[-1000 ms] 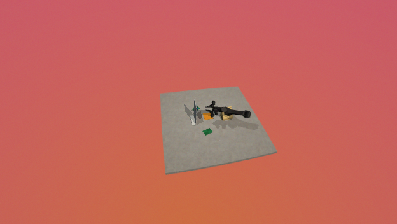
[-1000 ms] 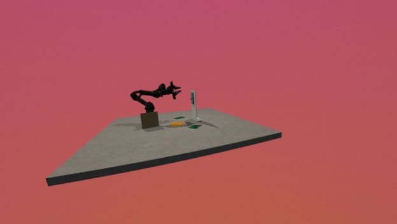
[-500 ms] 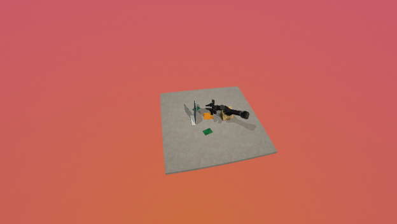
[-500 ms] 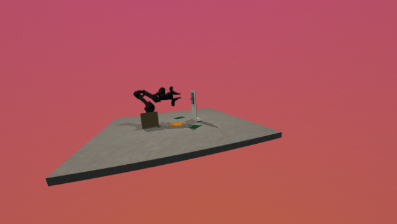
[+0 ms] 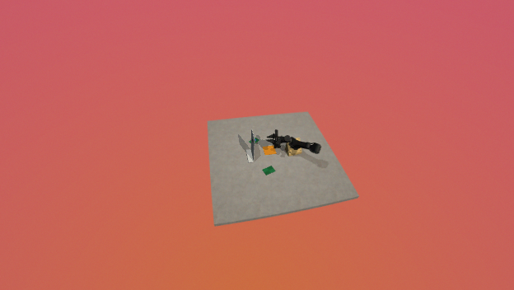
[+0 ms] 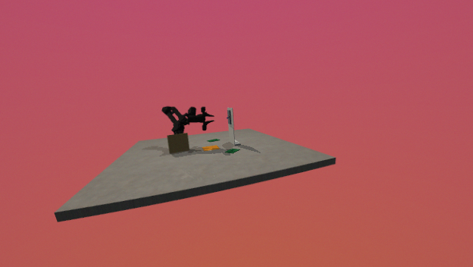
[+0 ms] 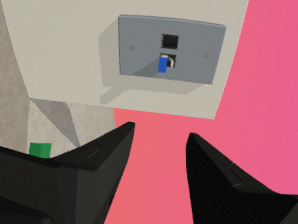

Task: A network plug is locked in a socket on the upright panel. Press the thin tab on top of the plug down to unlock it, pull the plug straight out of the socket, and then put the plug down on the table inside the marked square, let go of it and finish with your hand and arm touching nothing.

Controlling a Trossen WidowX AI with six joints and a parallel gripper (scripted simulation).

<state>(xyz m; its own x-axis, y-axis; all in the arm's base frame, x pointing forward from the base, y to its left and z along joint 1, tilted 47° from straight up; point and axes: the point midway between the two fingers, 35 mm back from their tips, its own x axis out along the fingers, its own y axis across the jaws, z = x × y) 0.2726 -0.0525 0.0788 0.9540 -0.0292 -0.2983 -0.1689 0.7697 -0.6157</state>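
The network plug lies 120 mm ahead of my gripper tip. From my gripper tip the other things lie so: orange square 220 mm below, 60 mm to the right, 60 mm behind; then upright panel 140 mm ahead, 90 mm below, 10 mm to the left.
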